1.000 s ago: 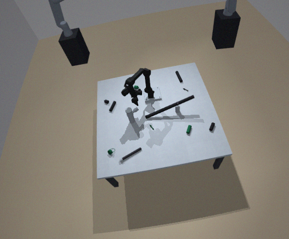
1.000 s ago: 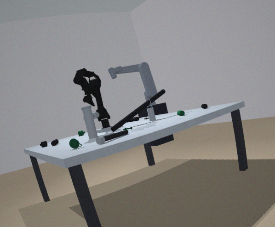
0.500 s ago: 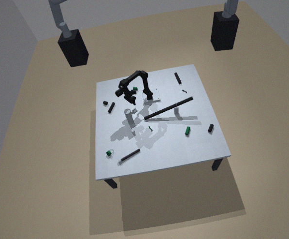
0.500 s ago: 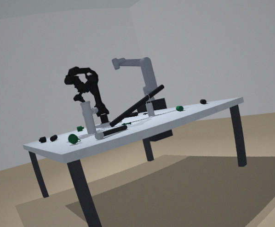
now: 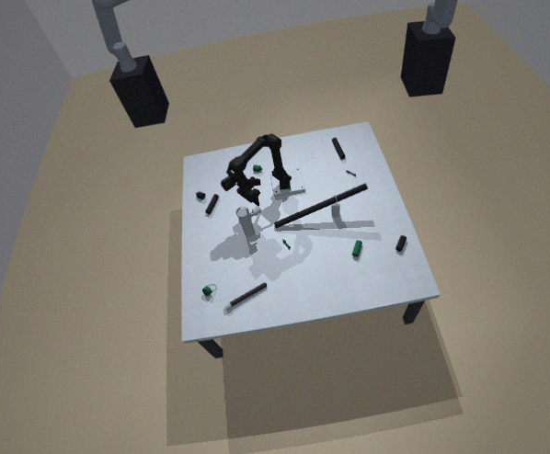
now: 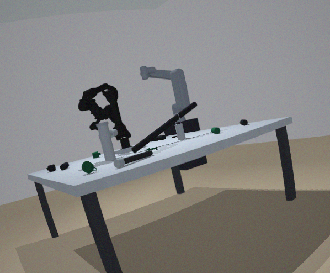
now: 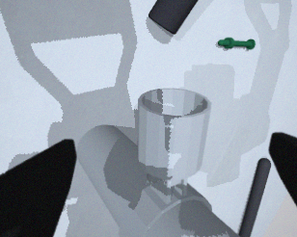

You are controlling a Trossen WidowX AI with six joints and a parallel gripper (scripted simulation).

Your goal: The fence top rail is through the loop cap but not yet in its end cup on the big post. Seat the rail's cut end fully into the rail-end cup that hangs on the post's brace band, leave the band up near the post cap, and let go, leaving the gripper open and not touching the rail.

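The rail-end cup is 30 mm ahead of my gripper tip, 10 mm to the right of it and 30 mm below it. The rest, counted from my gripper tip: green ring piece 400 mm ahead, 270 mm to the right, 150 mm below; green bolt 180 mm ahead, 140 mm to the left, 160 mm below; small post 10 mm ahead, 430 mm to the left, 60 mm below.
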